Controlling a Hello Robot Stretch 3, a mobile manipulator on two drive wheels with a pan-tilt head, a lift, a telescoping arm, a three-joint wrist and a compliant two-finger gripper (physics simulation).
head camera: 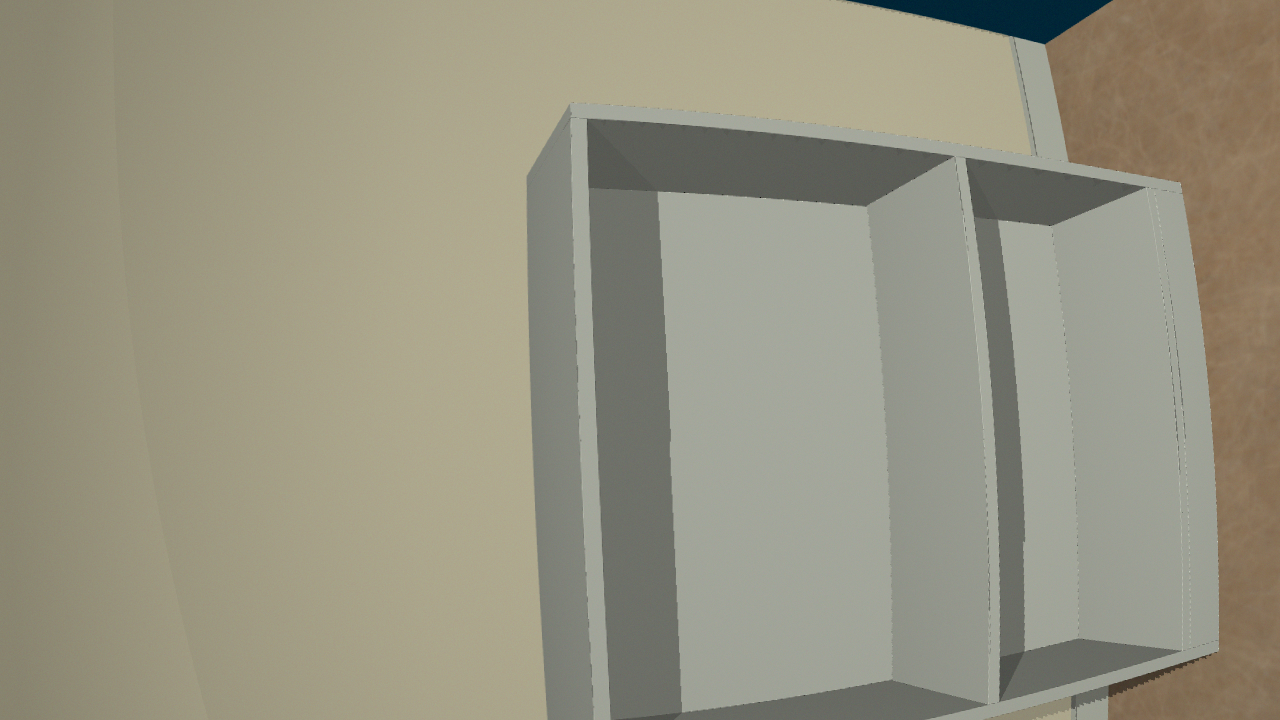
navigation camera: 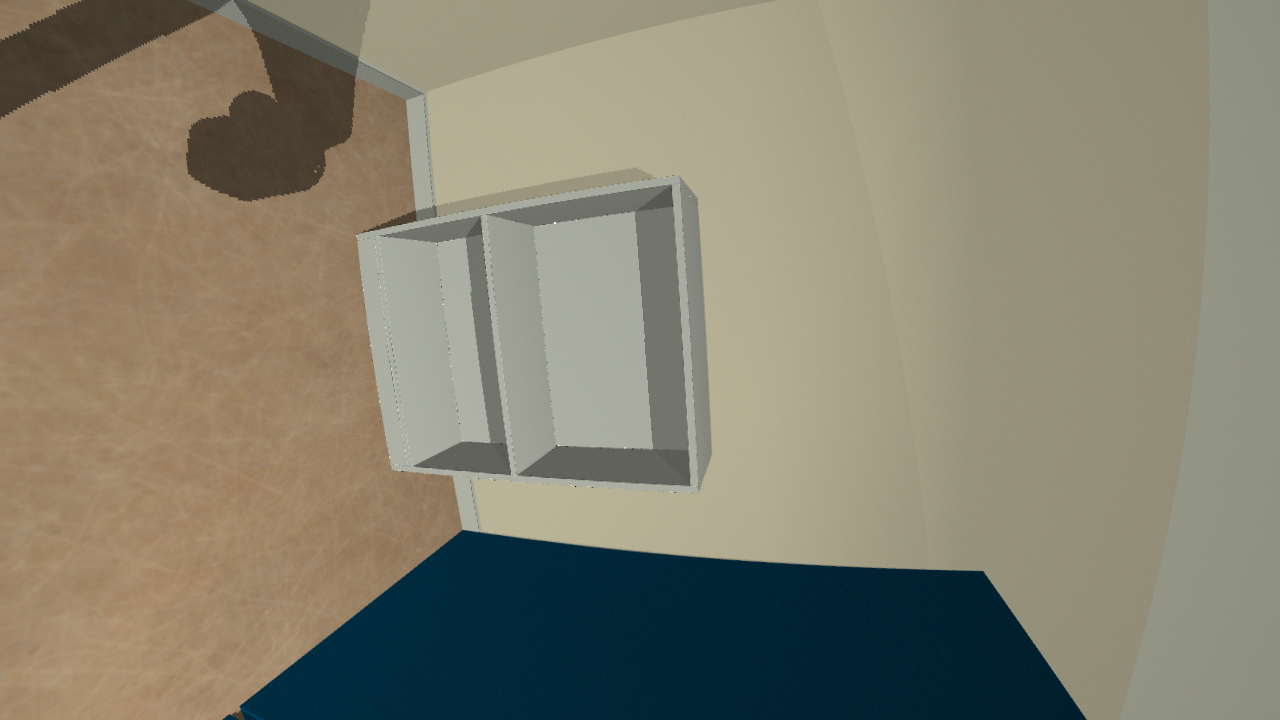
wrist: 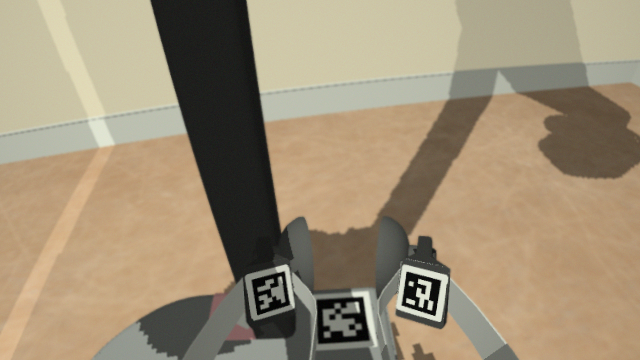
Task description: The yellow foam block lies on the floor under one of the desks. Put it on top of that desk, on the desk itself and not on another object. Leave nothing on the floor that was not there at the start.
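Frame: origin at the robot's base, x up, y ahead, z left, level; metres.
Where they show: gripper, between the fingertips: [wrist: 343,244].
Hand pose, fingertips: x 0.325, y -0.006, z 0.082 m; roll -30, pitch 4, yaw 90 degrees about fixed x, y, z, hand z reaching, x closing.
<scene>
After its pixels a point has its place.
The yellow foam block does not show in the head, navigation or wrist view. No desk can be made out in these views. My gripper [wrist: 343,244] {x 0.324, y -0.006, z 0.082 m} shows at the bottom middle of the wrist view. Its two dark rounded fingertips stand apart with brown floor seen between them, so it is open and empty. It is over the robot's own base, beside the black mast.
A grey two-compartment shelf unit [head camera: 975,429] {x 0.516, y 1.110, z 0.101 m} [navigation camera: 497,358] {x 0.502, y 1.096, z 0.074 m} stands against the cream wall [head camera: 358,358] {x 1.299, y 1.409, z 0.007 m} [navigation camera: 805,358] {x 1.353, y 1.403, z 0.046 m} [wrist: 350,40] {x 0.205, y 0.092, z 0.895 m}. A dark blue panel [navigation camera: 626,626] {x 0.852, y 1.137, z -0.694 m} [head camera: 966,10] {x 0.245, y 1.445, z -0.644 m} stands beside it. The black mast [wrist: 220,125] {x 0.382, y -0.066, z 0.116 m} rises left of the gripper. Shadows fall on the brown floor [wrist: 325,165] {x 0.000, y 0.003, z 0.610 m} [navigation camera: 179,402] {x 0.000, y 0.543, z -0.007 m}.
</scene>
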